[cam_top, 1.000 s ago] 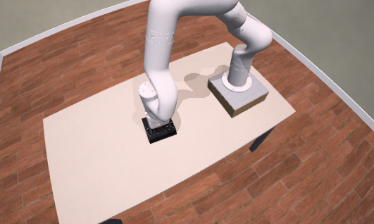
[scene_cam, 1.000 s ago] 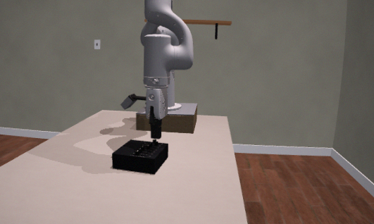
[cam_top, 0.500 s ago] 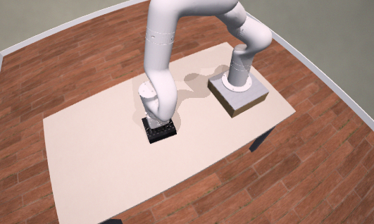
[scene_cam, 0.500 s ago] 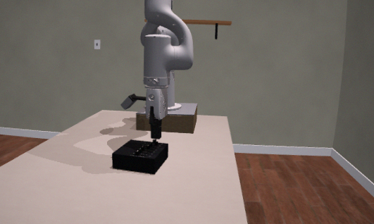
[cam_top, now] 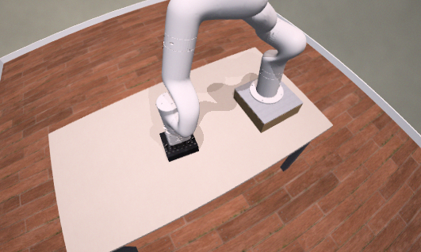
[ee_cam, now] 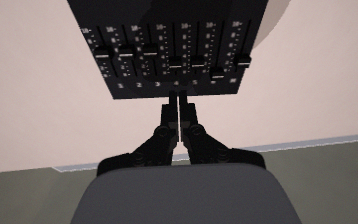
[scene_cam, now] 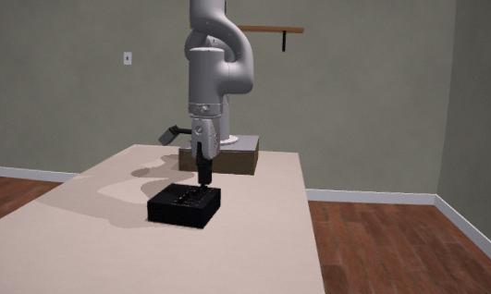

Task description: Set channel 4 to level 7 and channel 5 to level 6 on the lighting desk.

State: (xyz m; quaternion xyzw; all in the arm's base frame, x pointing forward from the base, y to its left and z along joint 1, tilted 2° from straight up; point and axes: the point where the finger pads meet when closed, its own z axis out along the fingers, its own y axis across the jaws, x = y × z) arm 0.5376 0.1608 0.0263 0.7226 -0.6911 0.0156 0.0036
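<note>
Now: the channel 4 cap 30 mm to the right of my hand and 40 mm below it. Also, from my hand: channel 6 cap: 40 mm behind, 20 mm to the right, 40 mm below; channel 5 cap: 20 mm behind, 30 mm to the right, 40 mm below.
</note>
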